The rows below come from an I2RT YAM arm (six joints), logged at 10 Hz.
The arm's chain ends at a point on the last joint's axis. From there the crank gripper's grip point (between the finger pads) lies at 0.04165 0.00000 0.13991 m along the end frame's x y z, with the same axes.
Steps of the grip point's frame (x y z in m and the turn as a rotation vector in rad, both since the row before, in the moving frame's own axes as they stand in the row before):
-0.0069 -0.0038 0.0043 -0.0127 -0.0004 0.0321
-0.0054 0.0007 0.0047 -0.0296 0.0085 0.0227
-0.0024 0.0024 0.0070 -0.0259 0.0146 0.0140
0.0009 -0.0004 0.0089 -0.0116 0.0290 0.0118
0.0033 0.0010 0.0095 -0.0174 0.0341 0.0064
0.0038 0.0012 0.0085 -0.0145 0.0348 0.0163
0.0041 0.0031 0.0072 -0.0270 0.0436 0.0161
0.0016 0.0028 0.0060 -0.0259 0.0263 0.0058
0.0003 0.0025 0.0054 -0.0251 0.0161 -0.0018
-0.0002 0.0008 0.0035 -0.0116 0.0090 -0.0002
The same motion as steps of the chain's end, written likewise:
-0.0068 -0.0069 0.0043 -0.0127 -0.0004 0.0321
-0.0065 -0.0044 0.0051 -0.0296 0.0085 0.0227
-0.0044 -0.0018 0.0077 -0.0259 0.0146 0.0140
-0.0031 -0.0025 0.0102 -0.0116 0.0290 0.0118
-0.0014 -0.0017 0.0110 -0.0174 0.0341 0.0064
-0.0010 -0.0015 0.0101 -0.0145 0.0348 0.0163
-0.0019 -0.0014 0.0092 -0.0270 0.0436 0.0161
-0.0021 -0.0011 0.0072 -0.0259 0.0263 0.0058
-0.0019 -0.0009 0.0061 -0.0251 0.0161 -0.0018
-0.0015 -0.0008 0.0039 -0.0116 0.0090 -0.0002

